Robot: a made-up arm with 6 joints.
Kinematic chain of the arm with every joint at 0, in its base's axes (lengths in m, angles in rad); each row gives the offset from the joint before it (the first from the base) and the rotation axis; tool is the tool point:
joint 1: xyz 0 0 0.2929 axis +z
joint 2: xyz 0 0 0 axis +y
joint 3: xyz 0 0 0.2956 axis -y
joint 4: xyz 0 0 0 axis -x
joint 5: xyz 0.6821 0 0 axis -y
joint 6: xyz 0 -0.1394 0 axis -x
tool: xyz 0 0 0
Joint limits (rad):
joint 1: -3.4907..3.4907
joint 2: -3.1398..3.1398
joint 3: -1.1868..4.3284
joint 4: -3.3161..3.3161
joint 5: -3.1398..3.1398
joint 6: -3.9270..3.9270
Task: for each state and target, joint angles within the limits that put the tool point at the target. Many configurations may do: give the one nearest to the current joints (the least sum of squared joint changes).
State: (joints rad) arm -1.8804 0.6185 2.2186 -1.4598 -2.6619 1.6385
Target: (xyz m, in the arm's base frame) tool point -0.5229 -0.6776 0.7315
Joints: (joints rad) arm -2.1996 1.4782 2.3091 -1.3951 -2.6619 1.6385
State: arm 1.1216 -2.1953 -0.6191 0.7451 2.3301 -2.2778
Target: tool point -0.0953 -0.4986 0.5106
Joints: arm 1.1706 -3.0202 -0.8472 0.7015 2.3301 -2.2778
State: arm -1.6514 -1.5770 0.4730 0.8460 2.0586 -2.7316
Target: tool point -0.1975 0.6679 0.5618
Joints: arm -1.4358 -2.3941 -0.1684 0.7090 2.0586 -2.7316
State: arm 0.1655 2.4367 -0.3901 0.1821 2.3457 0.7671
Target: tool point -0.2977 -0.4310 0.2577
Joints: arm 0.6978 2.6533 -0.8419 0.0794 2.3457 0.7671
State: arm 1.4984 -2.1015 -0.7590 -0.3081 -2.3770 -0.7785
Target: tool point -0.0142 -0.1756 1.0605
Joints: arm 0.8132 -1.2431 0.2430 -0.6573 -2.3770 -0.7785
